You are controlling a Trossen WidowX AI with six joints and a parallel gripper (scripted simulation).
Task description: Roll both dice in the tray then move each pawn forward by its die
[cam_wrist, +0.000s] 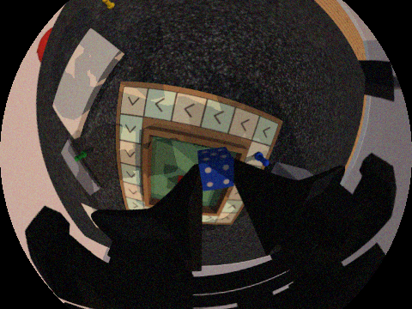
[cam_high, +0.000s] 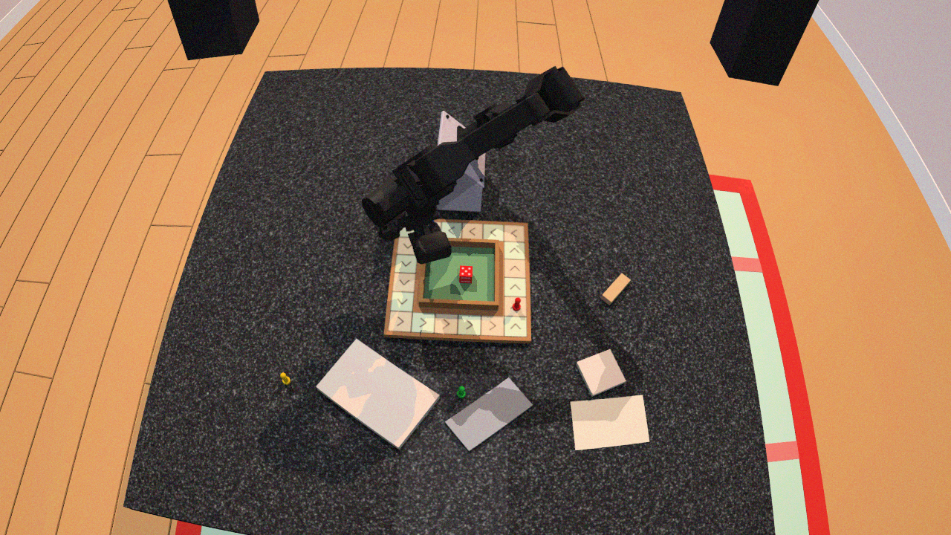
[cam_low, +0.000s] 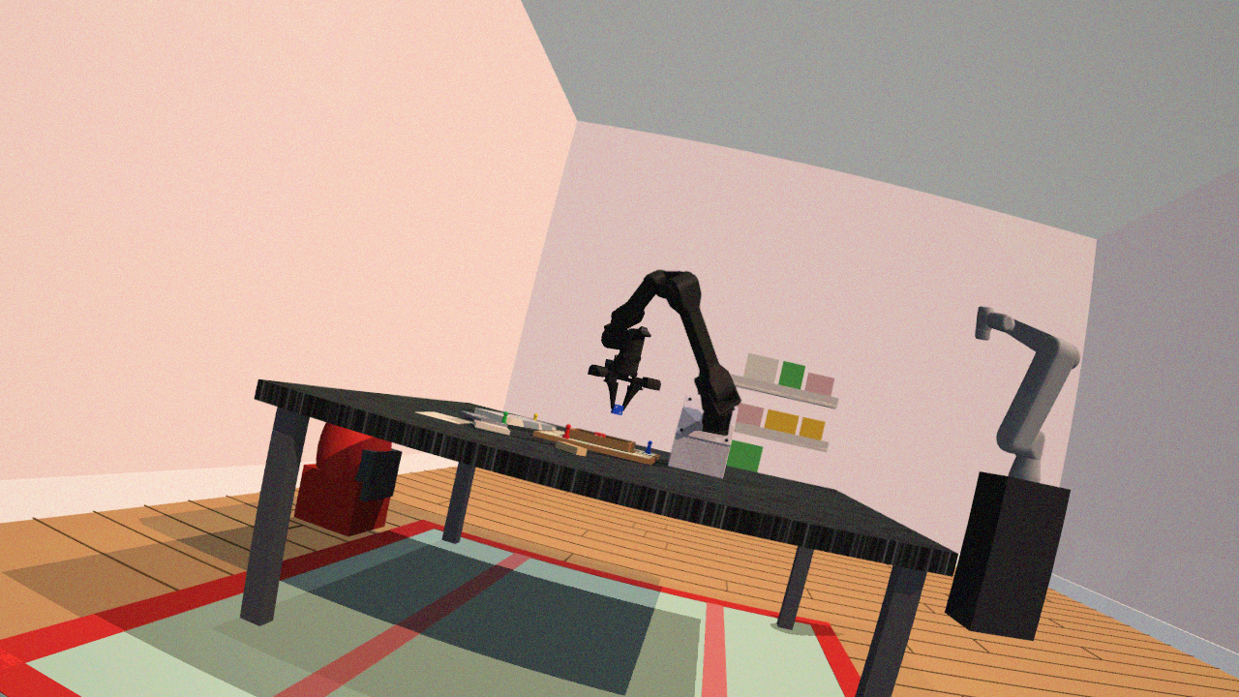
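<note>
Now: gripper tip 9 cm short of the red pawn, 19 cm to the right of it and 8 cm above it. Also, from my gripper tip: blue pawn (10 cm behind, 1 cm to the left, 8 cm below); yellow pawn (26 cm ahead, 26 cm to the right, 9 cm below); green pawn (27 cm ahead, 8 cm to the left, 9 cm below).
</note>
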